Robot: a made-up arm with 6 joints. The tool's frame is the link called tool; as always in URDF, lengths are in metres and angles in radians. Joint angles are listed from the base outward. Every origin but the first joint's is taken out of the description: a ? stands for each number. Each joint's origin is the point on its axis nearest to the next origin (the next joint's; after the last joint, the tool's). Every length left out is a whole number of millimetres.
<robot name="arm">
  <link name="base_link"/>
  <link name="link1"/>
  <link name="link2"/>
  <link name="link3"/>
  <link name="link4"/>
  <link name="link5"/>
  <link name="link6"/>
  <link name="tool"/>
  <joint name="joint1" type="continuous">
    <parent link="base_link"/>
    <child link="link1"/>
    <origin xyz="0 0 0.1" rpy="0 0 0"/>
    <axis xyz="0 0 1"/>
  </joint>
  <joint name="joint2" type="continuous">
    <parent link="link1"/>
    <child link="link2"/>
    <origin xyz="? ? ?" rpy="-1.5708 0 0"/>
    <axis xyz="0 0 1"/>
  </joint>
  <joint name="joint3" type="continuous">
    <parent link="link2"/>
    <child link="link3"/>
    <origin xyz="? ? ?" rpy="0 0 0"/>
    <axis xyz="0 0 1"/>
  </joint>
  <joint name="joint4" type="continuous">
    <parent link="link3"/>
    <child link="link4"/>
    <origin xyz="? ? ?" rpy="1.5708 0 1.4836"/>
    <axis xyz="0 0 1"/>
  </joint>
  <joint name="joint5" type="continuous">
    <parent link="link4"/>
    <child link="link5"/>
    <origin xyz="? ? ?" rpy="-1.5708 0 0"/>
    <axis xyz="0 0 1"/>
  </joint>
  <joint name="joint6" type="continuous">
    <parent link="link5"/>
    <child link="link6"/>
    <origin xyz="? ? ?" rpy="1.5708 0 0"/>
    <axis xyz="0 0 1"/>
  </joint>
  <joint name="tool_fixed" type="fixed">
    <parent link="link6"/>
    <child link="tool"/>
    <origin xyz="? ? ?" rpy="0 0 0"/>
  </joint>
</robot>
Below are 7 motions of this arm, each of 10 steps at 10 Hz.
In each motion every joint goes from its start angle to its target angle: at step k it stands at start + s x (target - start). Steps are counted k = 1, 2, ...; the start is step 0. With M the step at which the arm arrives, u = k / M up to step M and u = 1 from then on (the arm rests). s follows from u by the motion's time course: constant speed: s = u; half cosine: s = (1 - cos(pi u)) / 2; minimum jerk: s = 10 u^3 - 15 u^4 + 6 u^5.
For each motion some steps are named. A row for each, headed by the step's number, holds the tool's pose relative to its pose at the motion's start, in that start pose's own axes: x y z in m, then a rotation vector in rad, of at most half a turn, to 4 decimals.
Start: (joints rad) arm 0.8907 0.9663 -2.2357 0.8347 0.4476 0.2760
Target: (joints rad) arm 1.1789 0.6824 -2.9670 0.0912 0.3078 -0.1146
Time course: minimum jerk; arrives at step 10
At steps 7, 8, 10:
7: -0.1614 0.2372 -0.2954 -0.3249 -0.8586 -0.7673
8: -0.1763 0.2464 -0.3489 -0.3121 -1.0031 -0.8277
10: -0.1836 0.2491 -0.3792 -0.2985 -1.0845 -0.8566

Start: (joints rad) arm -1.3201 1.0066 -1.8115 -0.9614 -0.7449 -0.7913
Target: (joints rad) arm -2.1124 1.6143 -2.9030 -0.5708 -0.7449 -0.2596
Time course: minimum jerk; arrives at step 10
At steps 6, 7, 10:
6: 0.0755 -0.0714 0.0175 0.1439 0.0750 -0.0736
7: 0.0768 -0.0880 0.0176 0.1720 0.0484 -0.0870
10: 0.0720 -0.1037 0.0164 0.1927 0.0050 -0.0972

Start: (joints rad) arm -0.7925 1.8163 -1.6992 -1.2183 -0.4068 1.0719
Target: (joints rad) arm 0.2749 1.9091 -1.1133 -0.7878 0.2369 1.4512
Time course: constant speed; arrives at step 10
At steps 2, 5, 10:
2: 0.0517 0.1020 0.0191 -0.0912 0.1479 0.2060
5: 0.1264 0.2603 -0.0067 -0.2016 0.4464 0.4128
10: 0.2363 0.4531 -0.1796 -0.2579 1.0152 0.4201

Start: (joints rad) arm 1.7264 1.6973 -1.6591 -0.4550 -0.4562 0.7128
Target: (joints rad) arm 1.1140 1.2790 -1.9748 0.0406 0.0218 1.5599
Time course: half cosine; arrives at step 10
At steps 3, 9, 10:
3: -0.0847 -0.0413 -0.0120 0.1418 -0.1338 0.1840
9: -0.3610 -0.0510 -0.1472 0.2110 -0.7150 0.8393
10: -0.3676 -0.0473 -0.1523 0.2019 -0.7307 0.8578

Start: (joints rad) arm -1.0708 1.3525 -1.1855 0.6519 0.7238 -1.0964
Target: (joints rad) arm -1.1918 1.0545 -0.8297 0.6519 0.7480 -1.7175
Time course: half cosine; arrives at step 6
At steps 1, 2, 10:
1: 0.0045 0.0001 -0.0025 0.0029 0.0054 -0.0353
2: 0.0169 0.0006 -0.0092 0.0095 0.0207 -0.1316
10: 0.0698 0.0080 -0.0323 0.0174 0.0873 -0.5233

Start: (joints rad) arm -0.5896 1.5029 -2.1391 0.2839 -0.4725 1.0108
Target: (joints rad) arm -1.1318 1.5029 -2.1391 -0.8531 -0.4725 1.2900
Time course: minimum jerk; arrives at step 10
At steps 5, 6, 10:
5: -0.0493 -0.0090 0.0038 -0.0721 0.1353 -0.6194
6: -0.0684 -0.0146 0.0029 -0.0646 0.1949 -0.8455
10: -0.1065 -0.0255 -0.0018 -0.0056 0.3083 -1.2340

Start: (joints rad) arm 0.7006 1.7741 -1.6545 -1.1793 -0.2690 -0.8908
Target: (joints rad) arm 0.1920 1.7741 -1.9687 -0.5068 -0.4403 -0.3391
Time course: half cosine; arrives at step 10
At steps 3, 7, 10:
3: 0.0603 -0.0077 -0.0138 0.0717 0.1236 0.2167
7: 0.2171 -0.0401 -0.0944 0.4388 0.3996 0.7367
10: 0.2627 -0.0557 -0.1353 0.6155 0.4536 0.8774

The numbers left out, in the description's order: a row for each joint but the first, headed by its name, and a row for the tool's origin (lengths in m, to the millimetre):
joint2: 0 0 0
joint3: -0.171 -0.023 0
joint4: 0.339 -0.06 0
joint5: 0 0 0
joint6: 0 -0.112 0
tool: 0 0 0

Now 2 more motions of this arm.
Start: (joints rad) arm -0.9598 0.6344 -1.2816 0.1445 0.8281 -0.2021
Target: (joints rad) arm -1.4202 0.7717 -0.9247 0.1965 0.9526 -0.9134
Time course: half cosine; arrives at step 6
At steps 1, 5, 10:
1: 0.0112 -0.0066 0.0093 0.0219 0.0437 -0.0384
5: 0.1804 -0.1108 0.0621 0.1019 0.6404 -0.3933
10: 0.1945 -0.1185 0.0609 0.0921 0.6846 -0.4087

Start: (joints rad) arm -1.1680 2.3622 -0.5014 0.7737 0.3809 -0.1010
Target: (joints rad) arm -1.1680 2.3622 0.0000 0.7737 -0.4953 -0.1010
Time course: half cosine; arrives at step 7
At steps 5, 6, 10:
5: 0.0659 -0.1214 0.0079 0.3258 -0.3844 0.0072
6: 0.0789 -0.1401 0.0013 0.3816 -0.4480 -0.0119
10: 0.0836 -0.1465 -0.0016 0.4012 -0.4705 -0.0201

